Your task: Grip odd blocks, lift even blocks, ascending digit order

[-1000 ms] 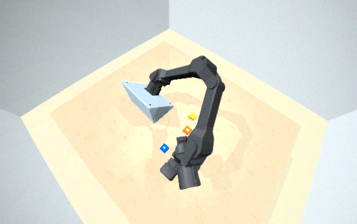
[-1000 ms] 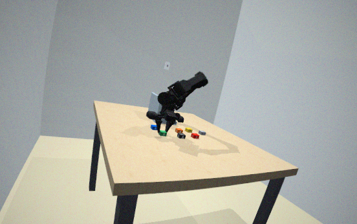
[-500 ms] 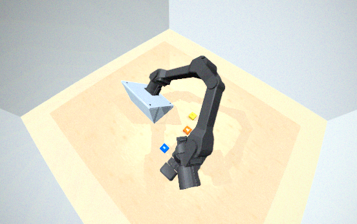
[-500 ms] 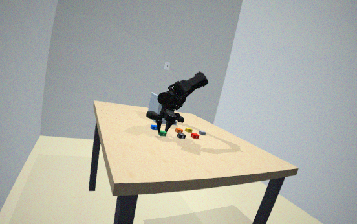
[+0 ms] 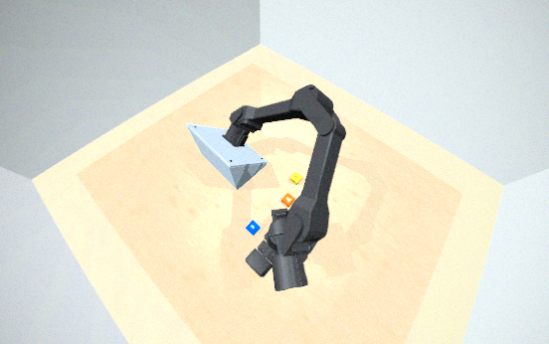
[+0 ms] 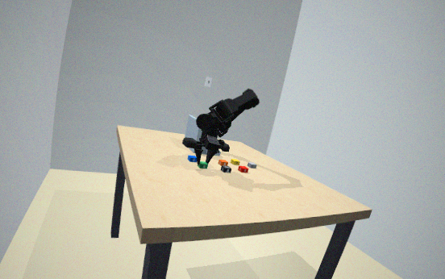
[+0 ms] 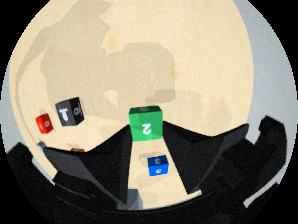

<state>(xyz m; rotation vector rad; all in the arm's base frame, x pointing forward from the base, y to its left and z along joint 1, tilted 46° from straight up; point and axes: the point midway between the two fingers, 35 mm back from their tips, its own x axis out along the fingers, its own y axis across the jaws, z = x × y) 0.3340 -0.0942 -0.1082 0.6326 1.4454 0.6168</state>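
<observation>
Right now my gripper tip is right at the green block. Also, from my gripper tip: orange block 13 cm to the left, 6 cm behind; blue block 8 cm behind, 1 cm to the right; dark grey block 10 cm to the left, 3 cm ahead.
</observation>
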